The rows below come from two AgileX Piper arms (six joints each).
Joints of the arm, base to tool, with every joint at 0 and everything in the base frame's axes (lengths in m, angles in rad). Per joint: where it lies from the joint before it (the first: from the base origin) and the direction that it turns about. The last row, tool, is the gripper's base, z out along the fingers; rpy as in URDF.
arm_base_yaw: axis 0 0 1 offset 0 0 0.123
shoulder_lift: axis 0 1 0 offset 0 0 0
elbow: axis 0 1 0 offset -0.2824 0 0.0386
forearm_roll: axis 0.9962 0 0.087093 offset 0.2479 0 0.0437
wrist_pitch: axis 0 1 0 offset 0 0 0
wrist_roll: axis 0.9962 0 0.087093 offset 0.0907 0 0.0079
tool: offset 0 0 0 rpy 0 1.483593 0
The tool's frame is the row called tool.
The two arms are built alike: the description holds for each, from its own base.
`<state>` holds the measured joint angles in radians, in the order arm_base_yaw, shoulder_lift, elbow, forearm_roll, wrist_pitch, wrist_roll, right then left.
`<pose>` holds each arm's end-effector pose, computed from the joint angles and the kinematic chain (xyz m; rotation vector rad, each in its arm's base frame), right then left.
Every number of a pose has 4 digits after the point. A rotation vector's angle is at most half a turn.
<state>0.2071 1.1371 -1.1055 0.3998 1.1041 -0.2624 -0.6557 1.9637 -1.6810 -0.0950 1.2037 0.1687</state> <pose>0.1995 0.0743 0.3588 -0.4902 2.5221 0.5078 0.3198 -0.2561 0.2526 1.1619 2.7561 -0.1951</pose>
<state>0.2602 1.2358 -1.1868 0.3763 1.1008 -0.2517 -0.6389 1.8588 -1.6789 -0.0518 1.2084 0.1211</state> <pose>0.2217 0.0899 0.3600 -0.5509 2.5371 0.5013 0.3130 -0.2380 0.2938 1.0557 2.6891 -0.1715</pose>
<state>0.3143 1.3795 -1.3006 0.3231 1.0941 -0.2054 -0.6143 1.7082 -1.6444 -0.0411 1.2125 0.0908</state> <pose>0.2556 0.1101 0.3552 -0.5786 2.5763 0.4657 0.2930 -0.2109 0.3408 0.9498 2.6095 -0.1942</pose>
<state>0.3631 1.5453 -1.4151 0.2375 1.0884 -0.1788 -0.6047 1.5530 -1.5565 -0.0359 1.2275 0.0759</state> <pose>0.2940 0.1320 0.3373 -0.6405 2.6262 0.3731 0.2611 -0.1842 0.3680 0.9035 2.5706 -0.2050</pose>
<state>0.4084 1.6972 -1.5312 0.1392 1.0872 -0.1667 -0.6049 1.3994 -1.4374 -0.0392 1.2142 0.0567</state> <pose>0.3273 0.1538 0.3175 -0.7265 2.6476 0.2542 0.2268 -0.1609 0.3803 0.8643 2.5359 -0.2299</pose>
